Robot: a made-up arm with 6 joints. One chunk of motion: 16 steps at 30 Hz.
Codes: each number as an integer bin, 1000 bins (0 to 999) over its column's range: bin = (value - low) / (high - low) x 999, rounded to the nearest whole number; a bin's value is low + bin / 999 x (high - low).
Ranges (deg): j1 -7..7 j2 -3..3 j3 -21..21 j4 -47..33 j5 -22..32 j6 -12..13
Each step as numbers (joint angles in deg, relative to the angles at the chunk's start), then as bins.
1 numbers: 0.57 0.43 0.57 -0.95 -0.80 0.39
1 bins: 540 571 513 575 392 495
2 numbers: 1.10 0.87 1.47 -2.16 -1.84 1.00
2 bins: 578 644 534 560 373 519
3 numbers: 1.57 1.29 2.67 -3.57 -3.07 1.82
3 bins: 612 714 563 542 350 552
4 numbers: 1.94 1.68 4.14 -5.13 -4.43 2.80
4 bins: 638 779 598 523 325 591
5 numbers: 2.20 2.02 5.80 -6.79 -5.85 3.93
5 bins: 656 836 637 502 299 637
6 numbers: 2.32 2.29 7.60 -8.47 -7.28 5.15
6 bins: 665 881 680 481 272 685
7 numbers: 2.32 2.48 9.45 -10.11 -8.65 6.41
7 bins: 665 912 724 461 247 736
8 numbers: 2.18 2.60 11.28 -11.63 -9.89 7.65
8 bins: 655 932 768 442 224 785
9 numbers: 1.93 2.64 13.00 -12.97 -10.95 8.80
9 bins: 637 939 809 425 204 831
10 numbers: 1.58 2.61 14.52 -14.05 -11.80 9.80
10 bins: 612 934 845 411 189 871
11 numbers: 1.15 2.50 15.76 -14.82 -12.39 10.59
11 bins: 582 916 874 402 178 903
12 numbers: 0.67 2.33 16.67 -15.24 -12.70 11.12
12 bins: 547 887 896 397 172 924
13 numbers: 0.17 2.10 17.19 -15.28 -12.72 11.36
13 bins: 512 849 908 396 172 933
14 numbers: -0.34 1.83 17.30 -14.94 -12.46 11.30
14 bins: 475 804 911 400 176 931
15 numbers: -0.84 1.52 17.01 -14.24 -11.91 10.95
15 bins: 440 753 904 409 187 917
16 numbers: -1.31 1.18 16.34 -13.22 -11.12 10.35
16 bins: 406 696 888 422 201 893
